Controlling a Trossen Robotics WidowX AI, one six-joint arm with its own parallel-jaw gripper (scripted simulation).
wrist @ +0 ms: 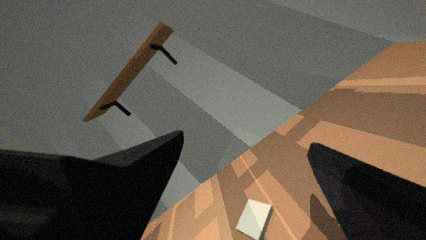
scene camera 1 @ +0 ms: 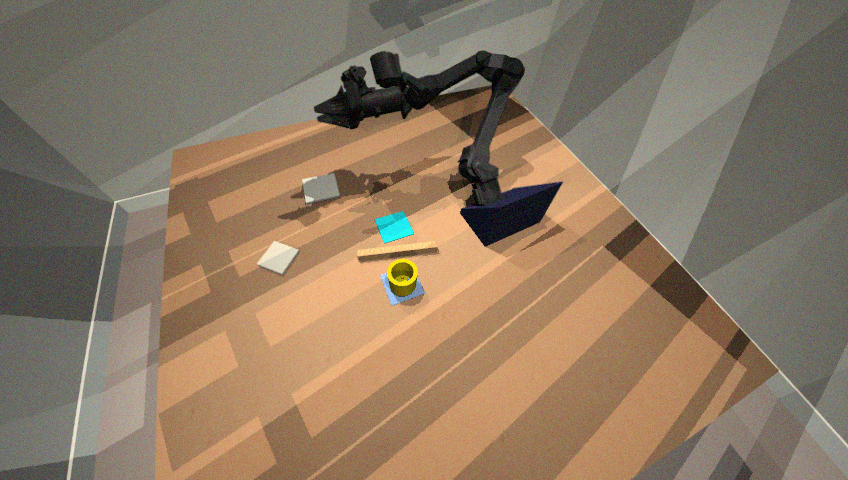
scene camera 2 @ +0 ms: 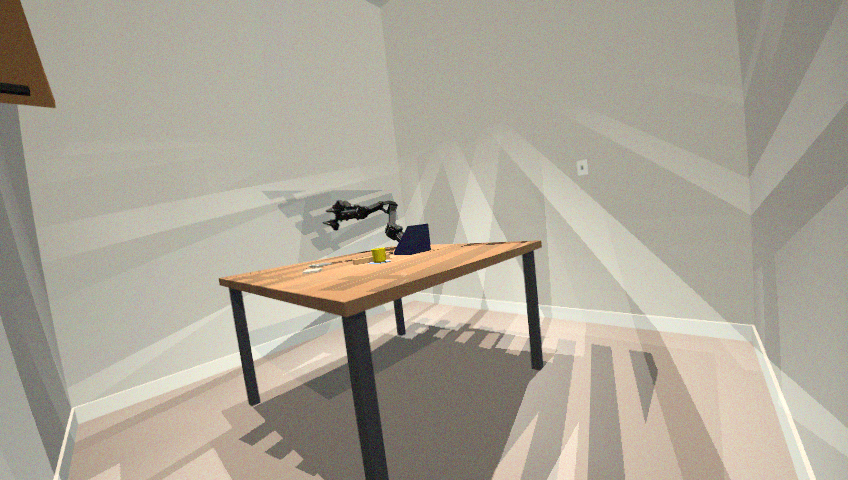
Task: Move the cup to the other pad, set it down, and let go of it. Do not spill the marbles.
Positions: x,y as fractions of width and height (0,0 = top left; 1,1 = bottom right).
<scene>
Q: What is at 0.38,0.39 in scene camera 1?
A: A grey tile.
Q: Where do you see a cyan pad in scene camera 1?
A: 0.47,0.47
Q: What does my gripper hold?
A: Nothing.
</scene>
